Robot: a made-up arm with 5 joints.
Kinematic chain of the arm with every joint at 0, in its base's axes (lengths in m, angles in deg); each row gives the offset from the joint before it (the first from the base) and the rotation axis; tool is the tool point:
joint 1: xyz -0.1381 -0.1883 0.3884 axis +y
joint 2: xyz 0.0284 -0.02 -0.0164 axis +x
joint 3: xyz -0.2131 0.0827 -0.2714 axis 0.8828 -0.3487 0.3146
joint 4: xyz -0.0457 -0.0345 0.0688 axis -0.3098 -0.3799 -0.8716
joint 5: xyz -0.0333 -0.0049 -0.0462 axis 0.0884 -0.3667 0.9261
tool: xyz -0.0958 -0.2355 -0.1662
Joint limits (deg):
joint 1: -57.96..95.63
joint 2: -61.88..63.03
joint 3: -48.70..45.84
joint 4: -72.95..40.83
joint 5: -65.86..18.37
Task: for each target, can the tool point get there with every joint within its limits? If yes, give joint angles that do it. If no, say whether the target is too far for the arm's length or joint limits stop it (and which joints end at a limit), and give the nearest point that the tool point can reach.
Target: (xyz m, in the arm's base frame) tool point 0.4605 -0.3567 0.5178
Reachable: no: joint limits stop it (at a limit: joint 1, joint 2, joint 4) | nearest point 0.0016 -0.4063 0.7571 | short by 0.520 m
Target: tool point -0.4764 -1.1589 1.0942
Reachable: no: too far | nearest point -0.3435 -0.7197 0.8133 | short by 0.538 m
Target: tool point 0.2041 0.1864 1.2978
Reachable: no: too far | nearest point -0.0609 0.0747 0.9324 | short by 0.465 m
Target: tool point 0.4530 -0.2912 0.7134
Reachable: no: joint limits stop it (at a limit: joint 1, joint 2, joint 4) | nearest point 0.0040 -0.3662 0.7811 | short by 0.460 m
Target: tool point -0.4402 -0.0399 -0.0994
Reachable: yes | joints 1.86 39.54 11.56 2.15 9.75
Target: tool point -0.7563 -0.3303 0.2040
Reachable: yes | joints 15.14 -31.58 -5.90 15.71 -58.16
